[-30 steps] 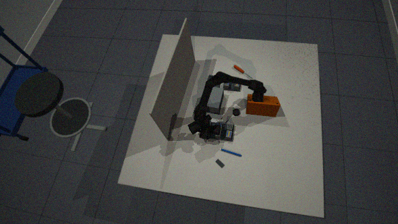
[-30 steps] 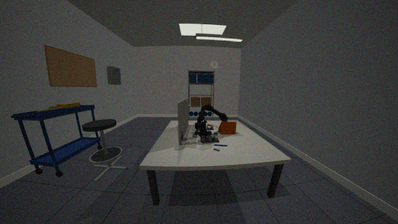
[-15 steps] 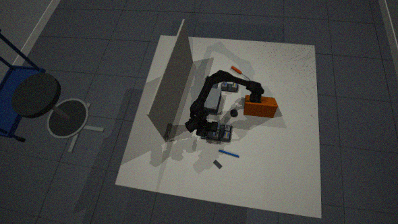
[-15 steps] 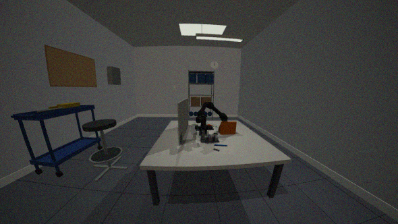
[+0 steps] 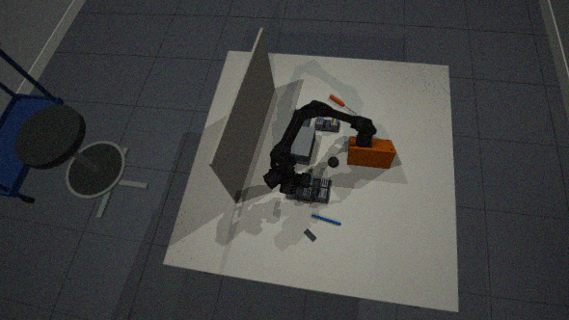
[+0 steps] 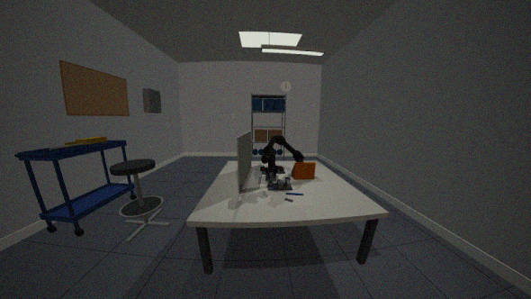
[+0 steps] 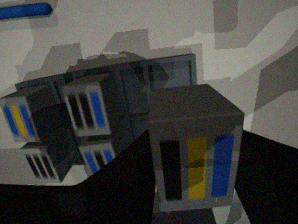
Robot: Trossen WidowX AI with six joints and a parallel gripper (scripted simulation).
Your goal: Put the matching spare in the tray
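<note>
The dark flat tray lies 40 cm to the right of my gripper tip, 9 cm below it and 3 cm behind it. Also, from my gripper tip: blue stick 16 cm behind, 13 cm to the left, 9 cm below; mounted unit 22 cm to the right, 4 cm below, 4 cm behind; grey spare block 2 cm above.
</note>
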